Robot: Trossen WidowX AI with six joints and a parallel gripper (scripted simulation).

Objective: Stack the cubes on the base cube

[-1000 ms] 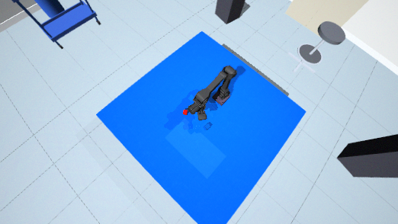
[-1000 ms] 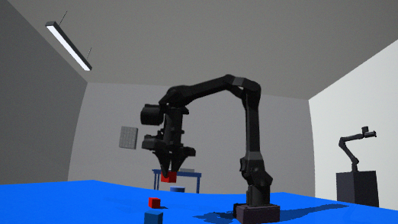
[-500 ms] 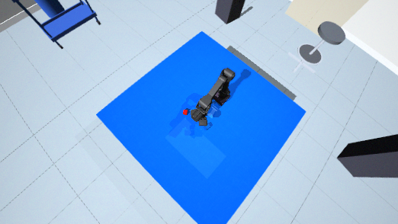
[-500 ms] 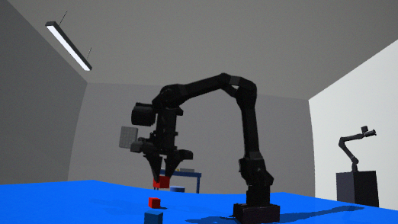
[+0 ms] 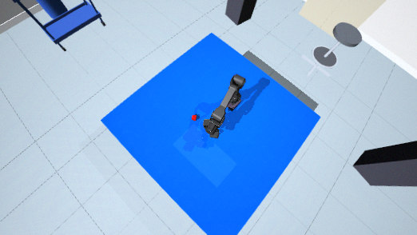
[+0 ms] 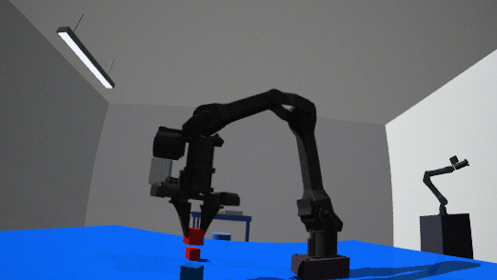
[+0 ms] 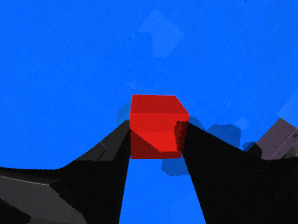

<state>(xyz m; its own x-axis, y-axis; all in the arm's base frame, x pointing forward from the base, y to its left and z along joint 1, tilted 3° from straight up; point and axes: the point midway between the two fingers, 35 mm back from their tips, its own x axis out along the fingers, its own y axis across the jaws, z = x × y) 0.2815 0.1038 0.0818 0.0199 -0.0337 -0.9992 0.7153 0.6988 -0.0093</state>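
The blue base cube lies 70 mm below my gripper tip, 30 mm to the left of it and 10 mm behind it.
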